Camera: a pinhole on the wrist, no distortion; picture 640 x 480 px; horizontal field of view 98.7 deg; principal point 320.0 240.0 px. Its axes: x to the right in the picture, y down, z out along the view. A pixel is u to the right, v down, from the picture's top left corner.
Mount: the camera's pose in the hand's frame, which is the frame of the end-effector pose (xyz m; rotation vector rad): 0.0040 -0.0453 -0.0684 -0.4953 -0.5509 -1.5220
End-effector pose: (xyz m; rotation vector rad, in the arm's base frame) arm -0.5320 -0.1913 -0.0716 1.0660 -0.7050 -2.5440
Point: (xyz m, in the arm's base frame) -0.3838 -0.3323 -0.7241
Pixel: behind the camera
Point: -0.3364 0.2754 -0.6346
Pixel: behind the camera
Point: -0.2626 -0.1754 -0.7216
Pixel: behind the camera
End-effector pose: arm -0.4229 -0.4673 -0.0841 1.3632 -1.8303 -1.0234
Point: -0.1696 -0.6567 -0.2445
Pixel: behind the camera
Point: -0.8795 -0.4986 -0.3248
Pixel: 500 334
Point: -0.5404 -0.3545 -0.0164
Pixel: 273 154
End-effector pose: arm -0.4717 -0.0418 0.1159 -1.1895 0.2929 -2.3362
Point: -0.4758 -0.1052 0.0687
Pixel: 127 238
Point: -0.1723 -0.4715 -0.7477
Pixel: outside the picture
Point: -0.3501 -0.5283 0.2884
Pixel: 205 431
